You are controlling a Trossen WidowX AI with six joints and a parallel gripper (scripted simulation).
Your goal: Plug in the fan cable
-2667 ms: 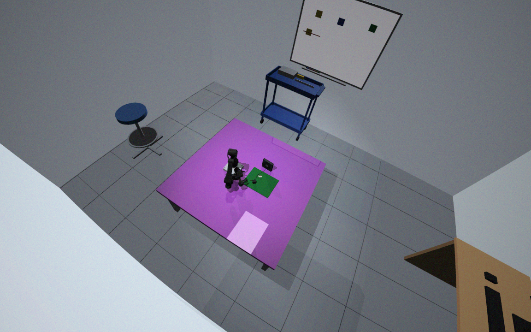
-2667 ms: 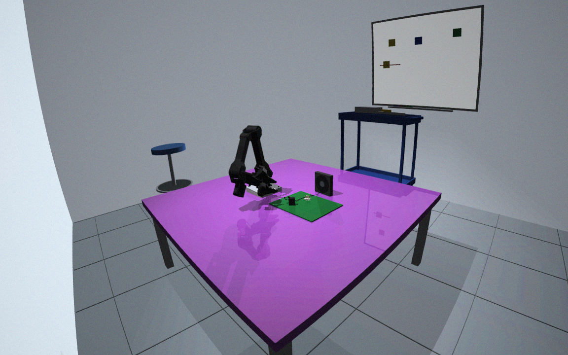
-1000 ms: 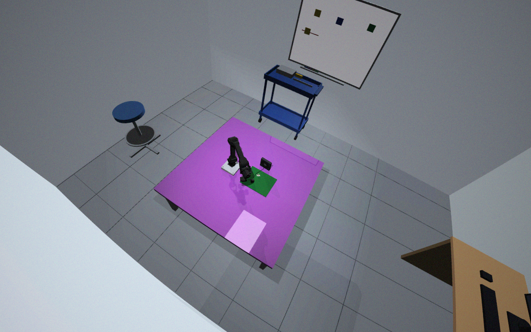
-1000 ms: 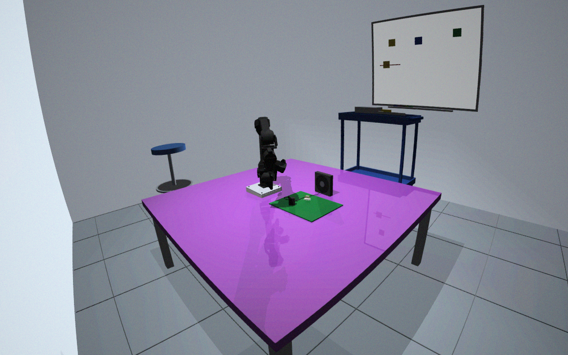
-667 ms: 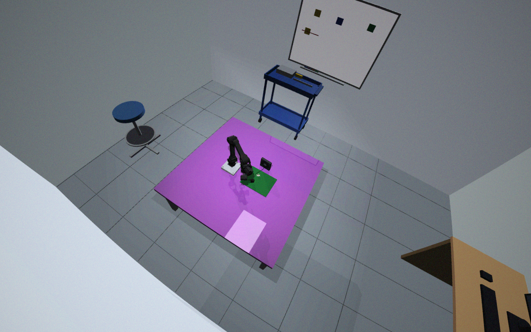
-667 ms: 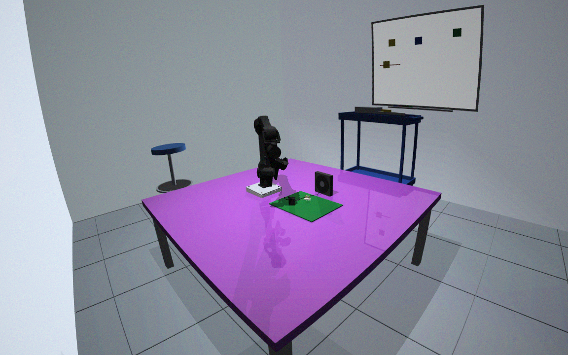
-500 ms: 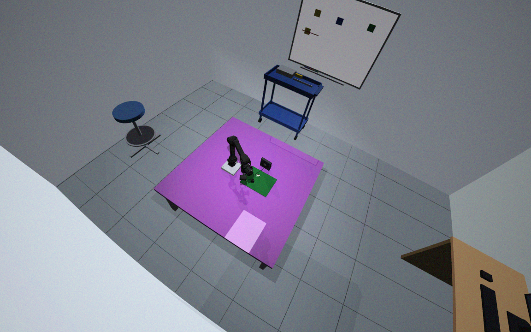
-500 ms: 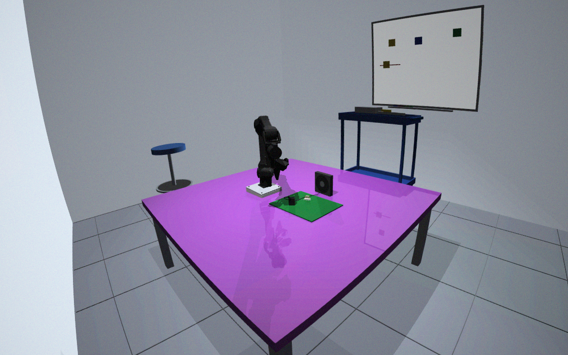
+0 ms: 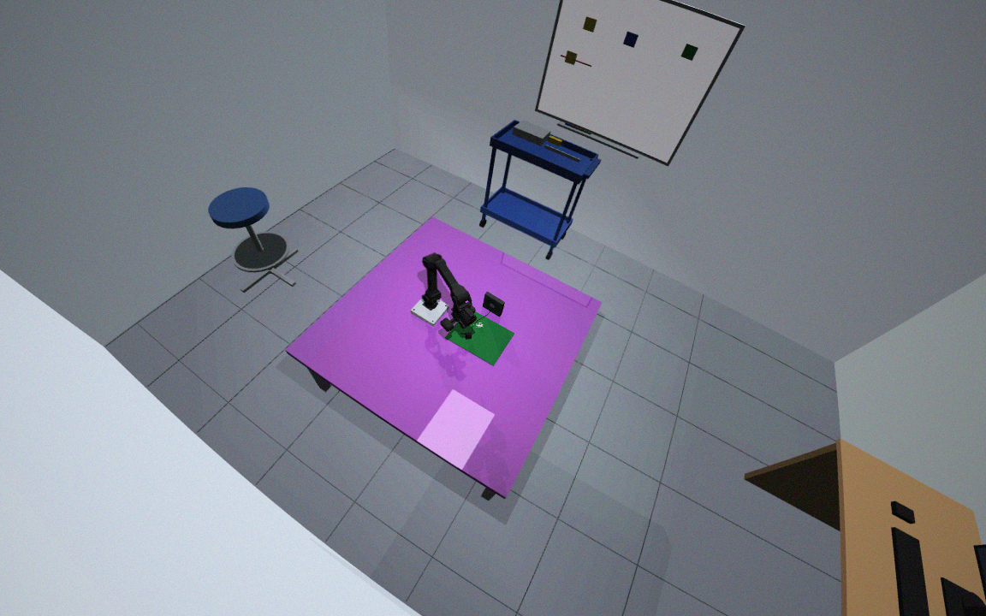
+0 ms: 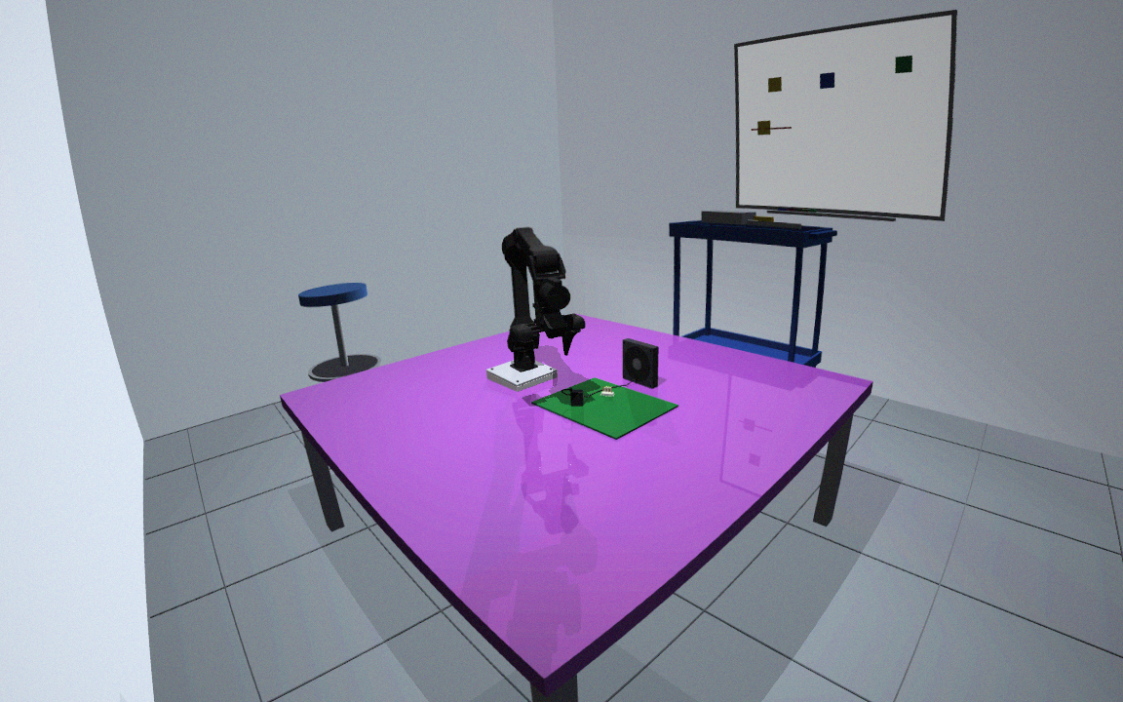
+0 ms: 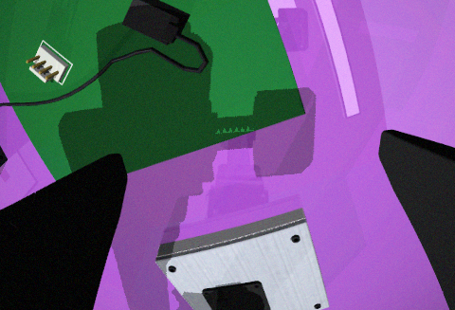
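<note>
Now: gripper tip 110 mm above the black fan plug, 50 mm short of it and 40 mm to the right of it. From my gripper tip the other things lie so: black fan: 270 mm to the left, 70 mm below, 50 mm ahead; then white four-pin header: 150 mm to the left, 130 mm below, 50 mm ahead; then green board: 140 mm below, 100 mm to the left, 90 mm ahead.
</note>
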